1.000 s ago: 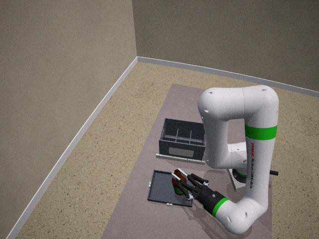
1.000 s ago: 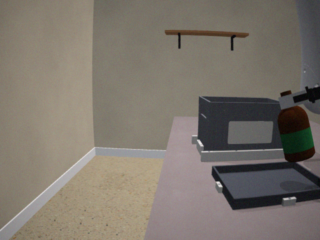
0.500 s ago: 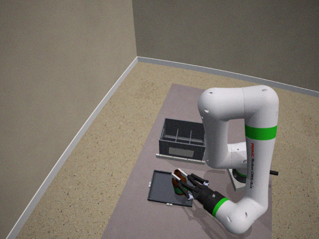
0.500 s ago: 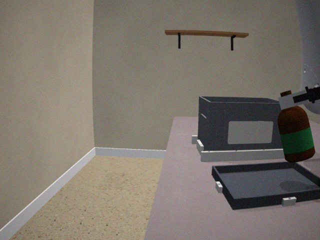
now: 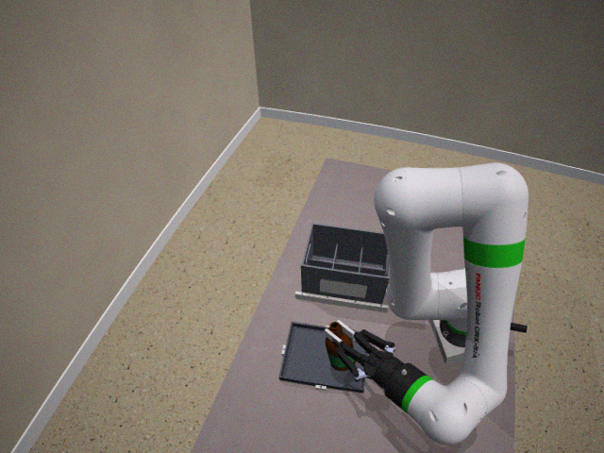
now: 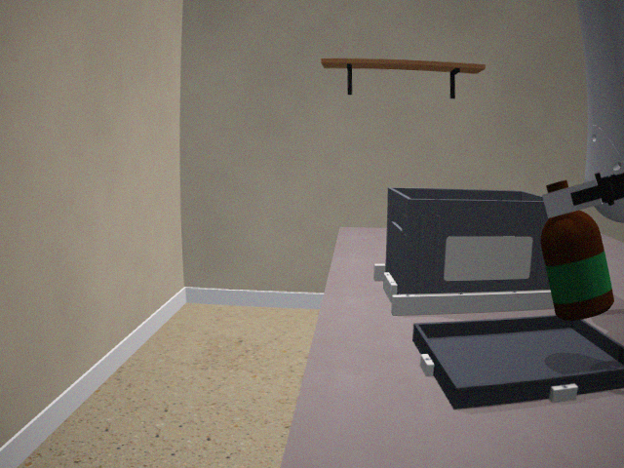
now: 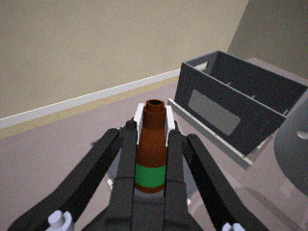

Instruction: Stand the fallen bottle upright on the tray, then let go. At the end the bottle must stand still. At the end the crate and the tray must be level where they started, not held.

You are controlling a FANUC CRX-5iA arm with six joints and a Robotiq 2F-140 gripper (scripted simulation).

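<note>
Right now my hand is 6 cm above the bottle. Also, from my hand: tray (19 cm below, 4 cm ahead, 1 cm to the right); then crate (31 cm to the right, 12 cm below, 8 cm ahead).
</note>
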